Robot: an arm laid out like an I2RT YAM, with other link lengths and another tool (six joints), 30 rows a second.
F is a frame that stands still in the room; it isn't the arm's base.
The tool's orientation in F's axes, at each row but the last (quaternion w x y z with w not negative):
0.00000, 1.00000, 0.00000, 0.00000
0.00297, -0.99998, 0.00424, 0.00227
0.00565, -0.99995, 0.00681, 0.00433
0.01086, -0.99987, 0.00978, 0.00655
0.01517, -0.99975, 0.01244, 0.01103
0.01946, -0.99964, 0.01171, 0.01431
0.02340, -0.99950, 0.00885, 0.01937
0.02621, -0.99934, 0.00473, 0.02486
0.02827, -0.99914, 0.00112, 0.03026
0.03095, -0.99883, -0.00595, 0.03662
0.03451, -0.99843, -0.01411, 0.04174
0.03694, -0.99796, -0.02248, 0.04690
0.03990, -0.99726, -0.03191, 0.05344
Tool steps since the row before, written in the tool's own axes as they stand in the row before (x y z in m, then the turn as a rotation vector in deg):
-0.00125, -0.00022, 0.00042, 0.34, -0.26, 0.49
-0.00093, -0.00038, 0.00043, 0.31, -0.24, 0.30
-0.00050, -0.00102, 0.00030, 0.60, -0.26, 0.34
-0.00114, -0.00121, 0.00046, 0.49, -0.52, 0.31
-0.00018, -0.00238, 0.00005, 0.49, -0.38, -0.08
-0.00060, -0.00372, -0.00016, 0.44, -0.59, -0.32
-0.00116, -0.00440, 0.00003, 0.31, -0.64, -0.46
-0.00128, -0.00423, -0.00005, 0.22, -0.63, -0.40
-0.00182, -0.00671, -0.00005, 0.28, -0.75, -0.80
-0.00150, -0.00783, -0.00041, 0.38, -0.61, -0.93
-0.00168, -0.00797, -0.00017, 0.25, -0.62, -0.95
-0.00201, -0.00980, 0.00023, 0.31, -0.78, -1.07
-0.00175, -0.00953, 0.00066, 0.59, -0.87, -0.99
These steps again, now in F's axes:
-0.00125, 0.00022, -0.00042, 0.34, 0.26, -0.49
-0.00093, 0.00039, -0.00042, 0.31, 0.24, -0.30
-0.00049, 0.00103, -0.00028, 0.60, 0.26, -0.34
-0.00112, 0.00124, -0.00042, 0.50, 0.52, -0.31
-0.00012, 0.00238, 0.00003, 0.50, 0.37, 0.08
-0.00051, 0.00372, 0.00032, 0.46, 0.57, 0.33
-0.00108, 0.00442, 0.00022, 0.34, 0.61, 0.48
-0.00123, 0.00423, 0.00033, 0.25, 0.61, 0.42
-0.00179, 0.00670, 0.00054, 0.33, 0.70, 0.82
-0.00154, 0.00777, 0.00100, 0.44, 0.56, 0.94
-0.00186, 0.00788, 0.00087, 0.31, 0.56, 0.97
-0.00243, 0.00968, 0.00070, 0.38, 0.72, 1.09
-0.00237, 0.00941, 0.00032, 0.64, 0.83, 0.99

